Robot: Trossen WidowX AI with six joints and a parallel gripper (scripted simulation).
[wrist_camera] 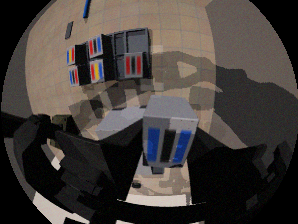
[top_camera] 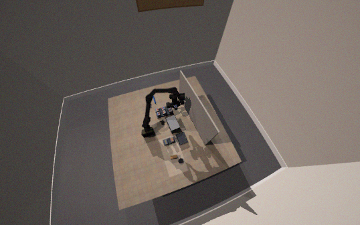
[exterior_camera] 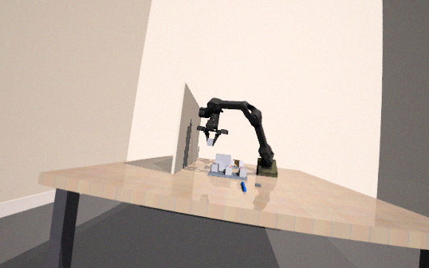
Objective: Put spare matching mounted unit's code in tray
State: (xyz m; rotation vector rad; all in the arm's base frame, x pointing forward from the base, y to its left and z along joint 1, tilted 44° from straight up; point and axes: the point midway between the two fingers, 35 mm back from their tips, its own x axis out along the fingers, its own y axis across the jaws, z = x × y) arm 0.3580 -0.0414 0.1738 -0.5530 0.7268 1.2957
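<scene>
Now: gripper tip 6 cm past the dark tray, 30 cm to the left of it and 16 cm above it. The rest, counted from my gripper tip: holder (20 cm behind, 27 cm to the right, 15 cm below); tall upright board (15 cm ahead, 13 cm to the right, 7 cm above); grey mounted unit (9 cm behind, 12 cm to the right, 11 cm below).
</scene>
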